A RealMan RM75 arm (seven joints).
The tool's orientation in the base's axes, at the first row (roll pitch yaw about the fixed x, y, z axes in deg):
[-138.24 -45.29 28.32]
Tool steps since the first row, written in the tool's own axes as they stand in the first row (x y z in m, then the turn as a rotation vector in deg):
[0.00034 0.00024 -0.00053 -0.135 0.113 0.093]
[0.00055 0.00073 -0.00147 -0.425 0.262 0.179]
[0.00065 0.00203 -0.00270 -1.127 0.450 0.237]
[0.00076 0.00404 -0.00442 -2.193 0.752 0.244]
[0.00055 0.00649 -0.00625 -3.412 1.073 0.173]
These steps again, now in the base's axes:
[0.00032 -0.00043 0.00041 0.017 -0.016 -0.198]
[0.00068 -0.00136 0.00082 -0.034 -0.105 -0.519]
[0.00156 -0.00292 0.00093 -0.316 -0.372 -1.136]
[0.00292 -0.00520 0.00097 -0.742 -0.852 -2.039]
[0.00440 -0.00786 0.00063 -1.260 -1.457 -3.018]

